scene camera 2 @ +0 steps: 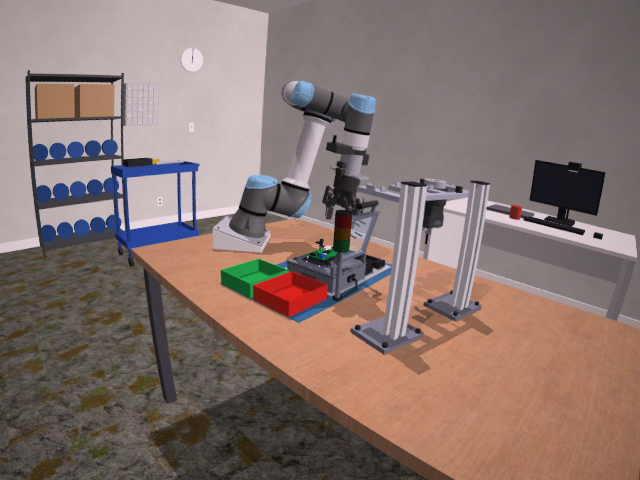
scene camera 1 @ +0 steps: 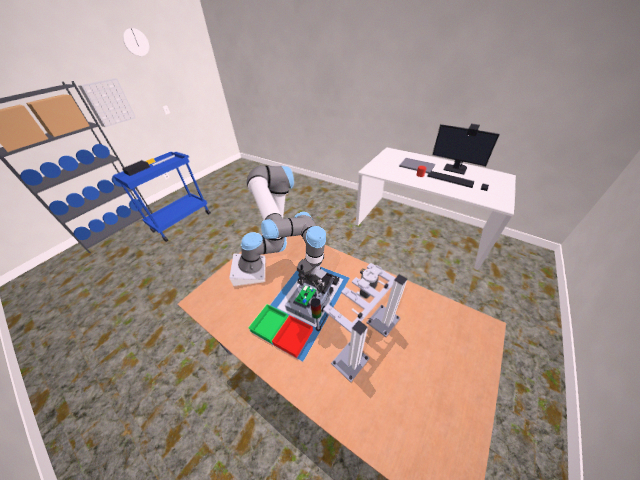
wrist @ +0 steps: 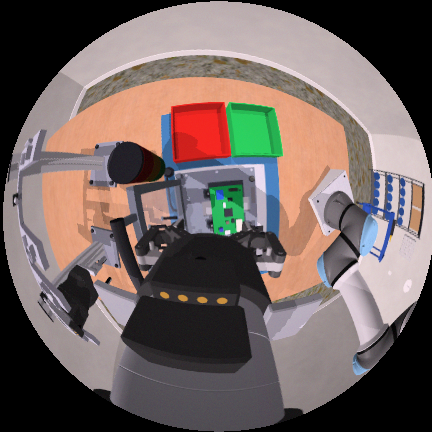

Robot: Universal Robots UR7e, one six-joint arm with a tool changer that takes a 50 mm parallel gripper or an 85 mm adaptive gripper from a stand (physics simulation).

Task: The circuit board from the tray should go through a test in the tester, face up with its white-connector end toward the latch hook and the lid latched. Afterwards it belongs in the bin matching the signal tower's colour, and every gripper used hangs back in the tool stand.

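Places are measured from the arm's base along level axes (x left, y back, z up), in millimetres.
Pixels of known places: arm's base, origin of the base link: [scene camera 2: 246,229] [scene camera 1: 250,264] [wrist: 336,208].
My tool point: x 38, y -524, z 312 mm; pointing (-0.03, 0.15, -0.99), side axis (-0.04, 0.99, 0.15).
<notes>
Ahead of a thing's pixels: the offset from my tool point to its top centre. "pt": to the spot under its first point.
The green circuit board @(dx -8, dy +72, dz -273 mm) [scene camera 1: 306,295] [scene camera 2: 323,254] [wrist: 227,210] lies face up on the tester @(pt dx -82, dy -28, dz -305 mm) [scene camera 2: 328,274] [wrist: 192,205], its white-connector end nearest the gripper in the wrist view. I cannot tell whether it is fully seated. The tester's lid [scene camera 2: 371,232] [wrist: 136,207] stands open. The latch hook is not clear in the wrist view. My adaptive gripper [scene camera 1: 311,285] [scene camera 2: 339,207] [wrist: 212,233] is open and empty, above the tester beside the raised lid. The signal tower @(pt dx -102, dy -94, dz -123 mm) [scene camera 1: 316,308] [scene camera 2: 341,232] [wrist: 135,162] shows red, amber and green segments; none looks clearly lit.
The green bin [scene camera 1: 268,323] [scene camera 2: 253,277] [wrist: 255,131] and red bin [scene camera 1: 293,335] [scene camera 2: 290,293] [wrist: 201,132] stand side by side before the tester. The tool stand [scene camera 1: 356,345] [scene camera 2: 405,263] rises beyond the tower, with another gripper [scene camera 2: 434,214] [wrist: 77,295] hanging in it.
</notes>
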